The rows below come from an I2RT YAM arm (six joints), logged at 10 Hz.
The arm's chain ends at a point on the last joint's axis. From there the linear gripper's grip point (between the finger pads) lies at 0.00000 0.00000 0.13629 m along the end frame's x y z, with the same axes.
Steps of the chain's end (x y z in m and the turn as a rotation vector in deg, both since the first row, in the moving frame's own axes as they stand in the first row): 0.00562, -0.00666, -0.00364, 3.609, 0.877, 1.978; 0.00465, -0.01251, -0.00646, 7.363, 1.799, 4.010; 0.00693, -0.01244, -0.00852, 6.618, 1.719, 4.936; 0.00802, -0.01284, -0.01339, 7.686, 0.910, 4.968; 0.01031, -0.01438, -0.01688, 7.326, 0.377, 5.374; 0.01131, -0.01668, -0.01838, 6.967, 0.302, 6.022
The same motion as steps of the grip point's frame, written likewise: 0.00785, -0.01520, -0.00393, 3.609, 0.877, 1.978; 0.00953, -0.02981, -0.00765, 7.363, 1.799, 4.010; 0.01168, -0.02795, -0.00949, 6.618, 1.719, 4.936; 0.01097, -0.03095, -0.01463, 7.686, 0.910, 4.968; 0.01202, -0.03169, -0.01799, 7.326, 0.377, 5.374; 0.01289, -0.03314, -0.01939, 6.967, 0.302, 6.022
